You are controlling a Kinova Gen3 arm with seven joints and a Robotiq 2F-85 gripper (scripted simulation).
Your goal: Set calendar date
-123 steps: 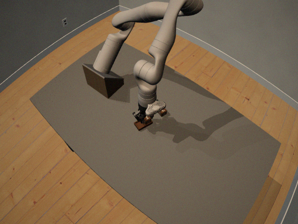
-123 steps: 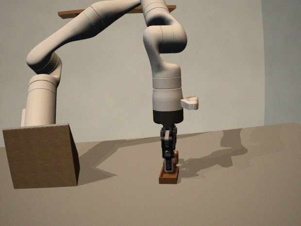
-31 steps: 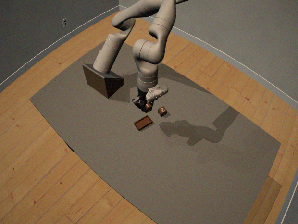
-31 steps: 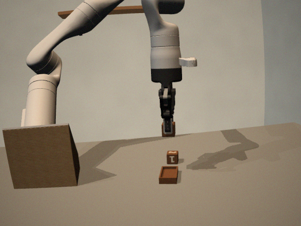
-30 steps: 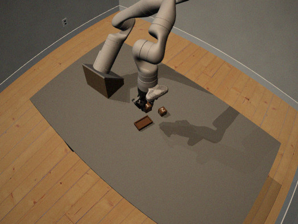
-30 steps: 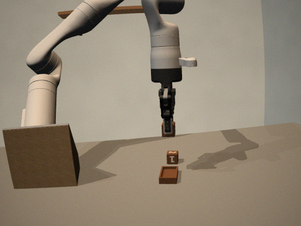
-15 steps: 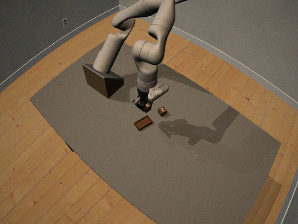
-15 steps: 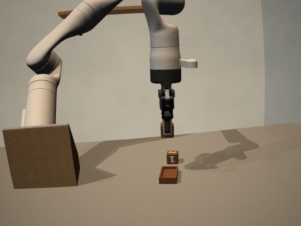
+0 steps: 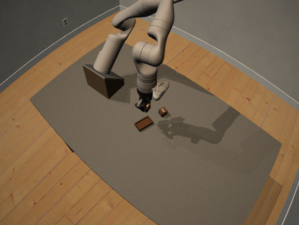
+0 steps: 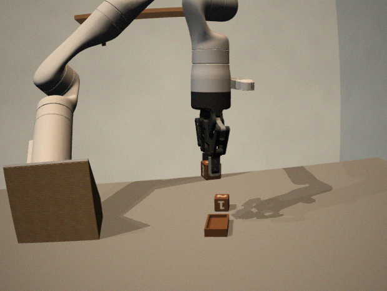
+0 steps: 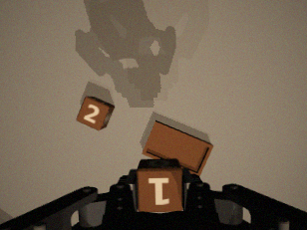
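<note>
The brown tray lies 10 mm ahead of my hand, 20 mm to the right of it and 120 mm below it. The rest, counted from my hand: brown cube 30 mm ahead, 90 mm to the left, 120 mm below.
</note>
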